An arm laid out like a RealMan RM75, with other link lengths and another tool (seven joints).
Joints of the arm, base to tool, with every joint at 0 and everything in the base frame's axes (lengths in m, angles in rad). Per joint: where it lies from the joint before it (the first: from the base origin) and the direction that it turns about. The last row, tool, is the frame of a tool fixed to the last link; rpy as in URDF.
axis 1: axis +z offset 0 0 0.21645
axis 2: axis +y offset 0 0 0
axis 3: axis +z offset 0 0 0.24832
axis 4: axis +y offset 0 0 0
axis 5: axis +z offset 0 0 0.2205
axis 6: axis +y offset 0 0 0
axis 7: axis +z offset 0 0 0.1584
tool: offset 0.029 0.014 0.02 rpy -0.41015 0 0.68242
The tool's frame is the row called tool.
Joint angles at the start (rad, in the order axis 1, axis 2, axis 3, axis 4, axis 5, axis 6, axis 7):
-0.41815 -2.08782 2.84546 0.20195 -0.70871 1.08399 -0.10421
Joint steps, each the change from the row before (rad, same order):
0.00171 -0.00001 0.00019 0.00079 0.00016 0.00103 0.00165
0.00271 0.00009 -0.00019 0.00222 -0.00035 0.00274 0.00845
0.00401 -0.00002 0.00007 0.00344 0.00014 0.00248 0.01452
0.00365 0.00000 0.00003 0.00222 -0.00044 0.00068 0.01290
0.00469 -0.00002 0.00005 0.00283 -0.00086 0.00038 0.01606
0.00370 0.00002 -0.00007 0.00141 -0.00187 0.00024 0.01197
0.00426 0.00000 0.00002 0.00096 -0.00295 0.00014 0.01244
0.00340 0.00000 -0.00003 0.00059 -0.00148 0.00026 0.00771
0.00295 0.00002 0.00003 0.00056 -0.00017 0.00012 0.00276
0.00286 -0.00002 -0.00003 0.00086 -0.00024 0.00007 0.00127
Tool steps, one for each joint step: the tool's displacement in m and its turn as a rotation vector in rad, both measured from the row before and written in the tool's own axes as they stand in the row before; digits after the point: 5 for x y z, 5 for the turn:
0.00017 0.00056 -0.00020 0.00037 0.00022 0.00035
0.00061 0.00074 -0.00028 0.00222 -0.00058 0.00552
0.00088 0.00145 -0.00017 0.00171 -0.00234 0.00995
0.00026 0.00136 -0.00021 0.00096 -0.00428 0.00807
0.00025 0.00173 -0.00025 0.00114 -0.00577 0.00955
-0.00018 0.00119 -0.00037 0.00162 -0.00554 0.00625
-0.00048 0.00129 -0.00054 0.00209 -0.00680 0.00559
-0.00034 0.00107 -0.00045 0.00111 -0.00436 0.00305
-0.00021 0.00098 -0.00038 0.00007 -0.00190 -0.00025
-0.00013 0.00088 -0.00034 0.00022 -0.00102 -0.00172

